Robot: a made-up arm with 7 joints. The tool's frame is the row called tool. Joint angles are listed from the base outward.
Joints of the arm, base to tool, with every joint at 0 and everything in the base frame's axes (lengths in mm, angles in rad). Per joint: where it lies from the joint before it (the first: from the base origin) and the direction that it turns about. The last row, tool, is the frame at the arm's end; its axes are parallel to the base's.
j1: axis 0 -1 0 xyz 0 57.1 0
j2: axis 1 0 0 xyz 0 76.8 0
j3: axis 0 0 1 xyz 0 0 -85.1
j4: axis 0 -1 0 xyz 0 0 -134.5
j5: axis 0 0 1 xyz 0 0 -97.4
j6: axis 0 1 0 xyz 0 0 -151.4
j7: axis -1 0 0 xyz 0 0 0
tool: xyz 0 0 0
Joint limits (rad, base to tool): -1.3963..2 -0.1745..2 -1.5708..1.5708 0..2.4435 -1.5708..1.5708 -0.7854..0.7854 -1.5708..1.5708
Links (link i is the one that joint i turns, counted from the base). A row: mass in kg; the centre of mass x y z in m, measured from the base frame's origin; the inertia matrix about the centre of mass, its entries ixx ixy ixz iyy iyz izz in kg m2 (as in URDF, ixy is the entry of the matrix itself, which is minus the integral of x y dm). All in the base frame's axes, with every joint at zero. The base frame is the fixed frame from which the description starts. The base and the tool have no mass.
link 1: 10.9; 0.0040 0.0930 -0.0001; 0.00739 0 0 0.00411 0 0.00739
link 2: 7.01; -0.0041 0.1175 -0.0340; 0.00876 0 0 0.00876 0 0.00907
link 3: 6; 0.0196 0.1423 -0.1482; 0.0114 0 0 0.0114 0 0.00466
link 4: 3.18; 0.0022 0.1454 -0.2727; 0.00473 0 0 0.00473 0 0.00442
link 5: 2.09; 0.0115 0.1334 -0.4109; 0.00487 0 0 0.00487 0 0.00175
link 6: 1.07; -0.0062 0.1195 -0.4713; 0.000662 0 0 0.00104 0 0.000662
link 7: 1.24; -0.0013 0.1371 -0.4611; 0.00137 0 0 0.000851 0 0.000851
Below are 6 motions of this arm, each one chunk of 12 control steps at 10 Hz.
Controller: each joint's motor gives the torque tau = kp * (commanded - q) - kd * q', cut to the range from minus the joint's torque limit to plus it. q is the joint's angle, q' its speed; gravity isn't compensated. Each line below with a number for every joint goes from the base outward.
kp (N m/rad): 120 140 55 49 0.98 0.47 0.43
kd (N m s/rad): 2.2 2.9 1 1.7 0.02 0.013 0.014
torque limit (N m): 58 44 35 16 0.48 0.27 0.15
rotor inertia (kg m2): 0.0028 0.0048 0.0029 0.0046 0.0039 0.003 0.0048
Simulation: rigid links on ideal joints. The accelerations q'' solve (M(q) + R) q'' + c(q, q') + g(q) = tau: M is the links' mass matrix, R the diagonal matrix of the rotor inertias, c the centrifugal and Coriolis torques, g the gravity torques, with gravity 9.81 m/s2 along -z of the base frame. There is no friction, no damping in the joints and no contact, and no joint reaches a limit. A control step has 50 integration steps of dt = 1/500 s. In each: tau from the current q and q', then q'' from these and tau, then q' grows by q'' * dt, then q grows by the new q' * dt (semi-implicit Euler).
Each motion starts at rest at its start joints. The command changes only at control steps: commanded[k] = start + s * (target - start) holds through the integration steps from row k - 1 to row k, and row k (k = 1, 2, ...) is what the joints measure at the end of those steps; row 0 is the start. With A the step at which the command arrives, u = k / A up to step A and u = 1 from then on. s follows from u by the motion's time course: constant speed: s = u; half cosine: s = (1 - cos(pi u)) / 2; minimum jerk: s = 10 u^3 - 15 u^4 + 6 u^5; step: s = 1 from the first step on.
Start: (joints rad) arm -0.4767 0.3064 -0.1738 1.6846 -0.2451 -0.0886 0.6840
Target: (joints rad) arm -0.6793 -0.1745 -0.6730 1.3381 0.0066 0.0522 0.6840
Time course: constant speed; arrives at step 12
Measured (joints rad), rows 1 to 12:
1: -0.4369 0.2441 -0.2105 1.4962 -0.2619 -0.1455 0.6921
2: -0.4862 0.1947 -0.2990 1.3944 -0.3177 -0.2296 0.7493
3: -0.5562 0.1604 -0.3551 1.3888 -0.3592 -0.2228 0.8082
4: -0.5385 0.1322 -0.3707 1.3577 -0.3179 -0.1197 0.8199
5: -0.5059 0.1098 -0.3634 1.3671 -0.2122 -0.0388 0.8145
6: -0.5079 0.0797 -0.3853 1.3696 -0.0942 -0.0694 0.8136
7: -0.5422 0.0380 -0.4415 1.3246 -0.0375 -0.1622 0.8212
8: -0.5807 0.0012 -0.4962 1.2721 -0.0677 -0.1931 0.8263
9: -0.5946 -0.0257 -0.5237 1.2440 -0.1230 -0.1170 0.8218
10: -0.5850 -0.0525 -0.5358 1.2335 -0.1141 -0.0169 0.8212
11: -0.5816 -0.0865 -0.5591 1.2261 -0.0204 0.0078 0.8368
12: -0.6004 -0.1257 -0.6023 1.2034 0.0918 -0.0493 0.8648

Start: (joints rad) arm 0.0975 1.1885 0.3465 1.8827 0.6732 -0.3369 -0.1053
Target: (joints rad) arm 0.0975 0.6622 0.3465 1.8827 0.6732 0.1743 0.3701
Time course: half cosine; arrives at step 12
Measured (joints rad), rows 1 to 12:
1: 0.0523 1.0424 0.2887 1.8580 0.6172 -0.3506 -0.0985
2: -0.0310 0.9547 0.0706 1.7254 0.5303 -0.3895 -0.1461
3: -0.0770 0.8936 0.0500 1.6613 0.3396 -0.3365 -0.2388
4: -0.0160 0.8749 0.1441 1.6915 0.2288 -0.2003 -0.2859
5: 0.0378 0.8634 0.2556 1.7697 0.3731 -0.1174 -0.2047
6: 0.0355 0.8027 0.2736 1.8032 0.6643 -0.0938 -0.0036
7: 0.0056 0.7067 0.2030 1.7461 0.8038 -0.0727 0.2296
8: -0.0272 0.6279 0.1654 1.6701 0.6809 -0.0205 0.3922
9: -0.0298 0.5882 0.1910 1.6514 0.4640 0.0731 0.4316
10: 0.0004 0.5736 0.2348 1.6819 0.3816 0.1565 0.3739
11: 0.0175 0.5645 0.2554 1.7209 0.5006 0.1609 0.2890
12: 0.0075 0.5542 0.2430 1.7232 0.6774 0.1011 0.2524

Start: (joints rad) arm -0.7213 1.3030 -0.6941 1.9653 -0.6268 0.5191 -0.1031
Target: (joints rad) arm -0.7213 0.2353 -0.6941 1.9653 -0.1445 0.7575 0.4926
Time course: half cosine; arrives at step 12
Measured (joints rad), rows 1 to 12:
1: -0.6730 1.1632 -0.6994 1.8374 -0.6862 0.4702 -0.0998
2: -0.6848 1.0919 -0.7457 1.7987 -0.8099 0.3546 -0.0954
3: -0.7008 1.0434 -0.7560 1.8229 -0.8147 0.2930 -0.0956
4: -0.6648 0.9208 -0.7174 1.8048 -0.6758 0.3418 -0.0711
5: -0.6464 0.7998 -0.6975 1.8030 -0.5338 0.4415 0.0177
6: -0.6584 0.6793 -0.7037 1.7942 -0.4631 0.5188 0.1776
7: -0.6669 0.5516 -0.7107 1.7694 -0.4439 0.5452 0.3697
8: -0.6616 0.4397 -0.6977 1.7642 -0.4091 0.5377 0.5412
9: -0.6494 0.3494 -0.6725 1.7732 -0.3166 0.5346 0.6539
10: -0.6451 0.2824 -0.6582 1.7773 -0.1983 0.5544 0.7020
11: -0.6530 0.2433 -0.6612 1.7736 -0.1239 0.5869 0.7090
12: -0.6600 0.2361 -0.6673 1.7680 -0.1317 0.6123 0.7016

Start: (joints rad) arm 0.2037 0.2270 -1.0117 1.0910 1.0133 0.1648 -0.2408
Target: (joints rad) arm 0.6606 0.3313 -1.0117 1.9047 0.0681 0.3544 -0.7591
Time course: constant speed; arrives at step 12
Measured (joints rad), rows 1 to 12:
1: 0.1832 0.2312 -1.0456 1.0246 0.9893 0.0950 -0.2156
2: 0.1387 0.2755 -1.0973 1.0212 0.8659 -0.0462 -0.1714
3: 0.1578 0.2940 -1.1154 1.0625 0.6330 -0.1071 -0.1813
4: 0.2409 0.2803 -1.0889 1.1537 0.4170 -0.0417 -0.2704
5: 0.3238 0.2708 -1.0556 1.2720 0.3581 0.0609 -0.4122
6: 0.3547 0.2836 -1.0581 1.3601 0.4262 0.1206 -0.5596
7: 0.3464 0.3051 -1.1010 1.3930 0.4271 0.1252 -0.6574
8: 0.3477 0.3218 -1.1436 1.4206 0.2208 0.1085 -0.6986
9: 0.3870 0.3293 -1.1479 1.4861 -0.0893 0.1147 -0.7314
10: 0.4517 0.3300 -1.1192 1.5747 -0.2556 0.1613 -0.7965
11: 0.5045 0.3369 -1.0989 1.6666 -0.2017 0.2282 -0.8870
12: 0.5282 0.3480 -1.1168 1.7443 -0.1042 0.2808 -0.9587

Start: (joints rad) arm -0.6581 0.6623 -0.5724 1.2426 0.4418 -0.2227 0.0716
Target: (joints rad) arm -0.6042 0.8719 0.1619 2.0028 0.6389 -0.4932 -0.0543
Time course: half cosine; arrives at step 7
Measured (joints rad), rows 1 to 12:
1: -0.5908 0.5976 -0.5653 1.1500 0.4124 -0.2889 0.0958
2: -0.5982 0.6013 -0.4935 1.3001 0.3744 -0.4726 0.1449
3: -0.6033 0.6541 -0.3499 1.4559 0.3968 -0.6413 0.1471
4: -0.5885 0.7202 -0.1582 1.5671 0.4708 -0.6804 0.0738
5: -0.5845 0.7728 -0.0017 1.7084 0.5524 -0.6165 -0.0312
6: -0.5826 0.7851 0.0526 1.8417 0.5913 -0.5607 -0.1119
7: -0.5938 0.7758 0.0320 1.8887 0.5626 -0.5772 -0.1521
8: -0.6097 0.7673 0.0110 1.8461 0.4896 -0.6198 -0.1591
9: -0.6155 0.7679 0.0168 1.8094 0.4246 -0.6178 -0.1416
10: -0.6062 0.7736 0.0288 1.8227 0.4193 -0.5734 -0.1096
11: -0.5970 0.7758 0.0340 1.8490 0.4793 -0.5508 -0.0790
12: -0.6008 0.7748 0.0305 1.8512 0.5458 -0.5767 -0.0672

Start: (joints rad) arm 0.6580 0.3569 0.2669 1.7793 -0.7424 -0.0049 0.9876
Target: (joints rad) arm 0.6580 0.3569 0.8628 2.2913 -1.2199 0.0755 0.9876
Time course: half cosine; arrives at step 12
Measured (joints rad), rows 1 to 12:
1: 0.5235 0.3114 0.2909 1.7473 -0.7645 -0.0298 0.9503
2: 0.4085 0.2658 0.2771 1.5625 -0.8713 0.0257 0.8387
3: 0.4162 0.2483 0.3070 1.4362 -1.0838 0.1527 0.7515
4: 0.4514 0.2610 0.4075 1.5009 -1.2329 0.1968 0.7479
5: 0.4853 0.2846 0.5370 1.7643 -1.2110 0.1325 0.8216
6: 0.5544 0.3125 0.6375 1.9737 -1.0462 0.0689 0.8926
7: 0.5471 0.3033 0.7052 2.0809 -0.9299 0.0638 0.9017
8: 0.5107 0.2700 0.7706 2.0878 -1.0184 0.1322 0.8398
9: 0.5170 0.2646 0.8386 2.0751 -1.2718 0.2479 0.7637
10: 0.5327 0.2772 0.8984 2.1293 -1.4799 0.3033 0.7278
11: 0.5424 0.2851 0.9293 2.2102 -1.4694 0.2590 0.7342
12: 0.5468 0.2850 0.9207 2.2453 -1.2859 0.1834 0.7686

